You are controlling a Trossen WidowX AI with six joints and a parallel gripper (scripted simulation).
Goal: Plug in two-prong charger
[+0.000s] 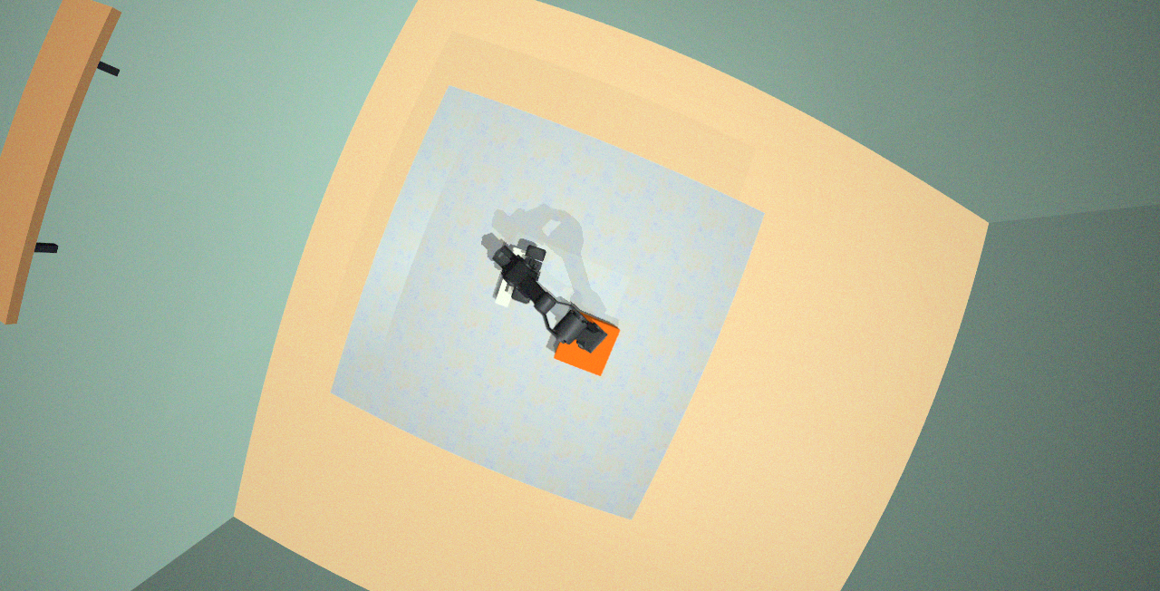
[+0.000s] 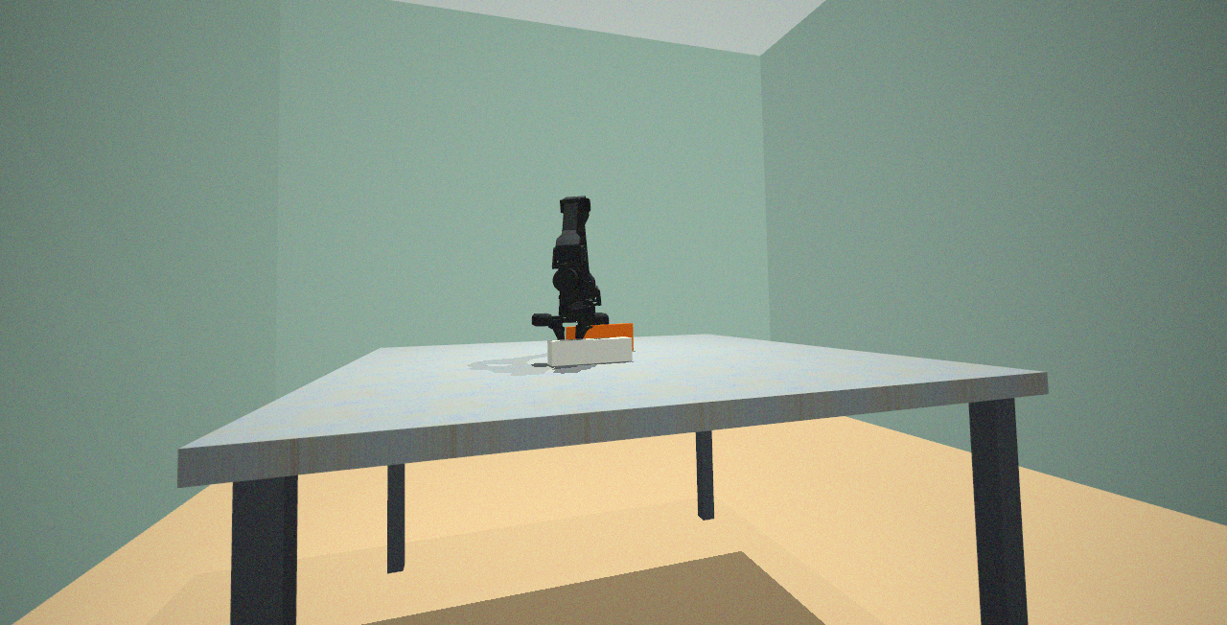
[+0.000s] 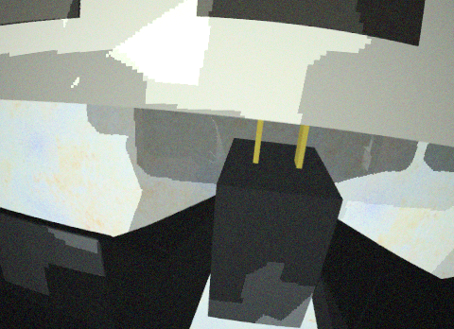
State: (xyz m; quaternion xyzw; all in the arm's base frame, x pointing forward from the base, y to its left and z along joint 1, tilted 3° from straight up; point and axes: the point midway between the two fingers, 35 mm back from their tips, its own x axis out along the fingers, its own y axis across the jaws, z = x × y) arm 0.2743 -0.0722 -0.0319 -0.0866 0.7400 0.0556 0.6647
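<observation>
The grey charger lies 20 mm ahead of my gripper tip and 10 mm above it.
</observation>
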